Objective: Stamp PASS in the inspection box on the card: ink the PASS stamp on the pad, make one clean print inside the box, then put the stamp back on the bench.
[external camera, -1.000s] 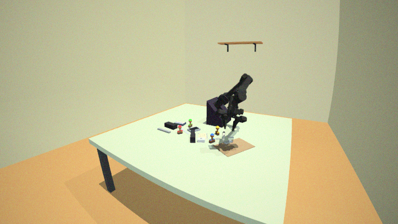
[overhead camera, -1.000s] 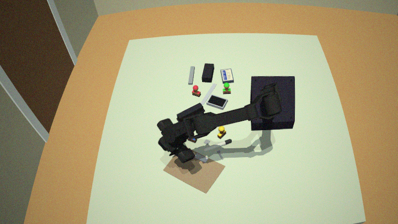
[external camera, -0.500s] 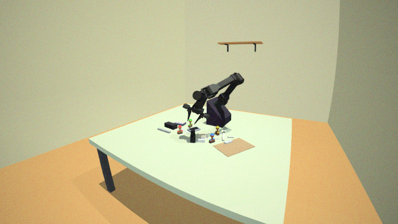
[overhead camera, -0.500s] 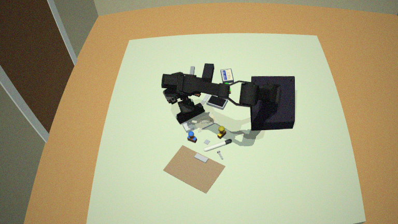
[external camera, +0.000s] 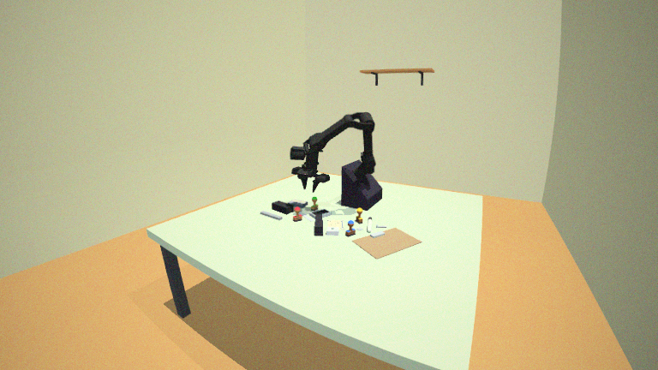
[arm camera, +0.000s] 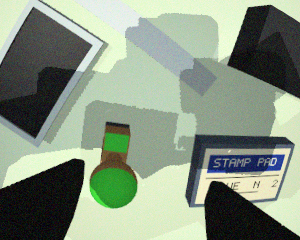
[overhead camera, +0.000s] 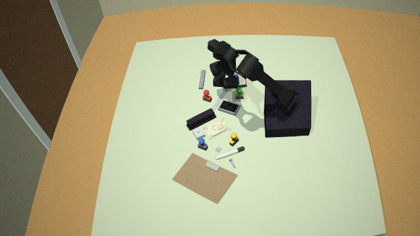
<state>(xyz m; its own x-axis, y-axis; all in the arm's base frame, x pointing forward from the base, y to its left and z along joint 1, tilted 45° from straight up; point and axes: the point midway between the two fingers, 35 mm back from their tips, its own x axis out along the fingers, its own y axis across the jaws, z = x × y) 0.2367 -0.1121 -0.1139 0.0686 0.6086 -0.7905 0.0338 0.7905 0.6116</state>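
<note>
Right now my gripper tip is 40 mm past the green stamp, 10 mm to the right of it and 90 mm above it. Round my gripper tip: red stamp: 120 mm ahead, 10 mm to the left, 90 mm below; ink pad: 20 mm ahead, 70 mm to the left, 100 mm below; blue-and-white box: 50 mm behind, 100 mm to the right, 100 mm below.
</note>
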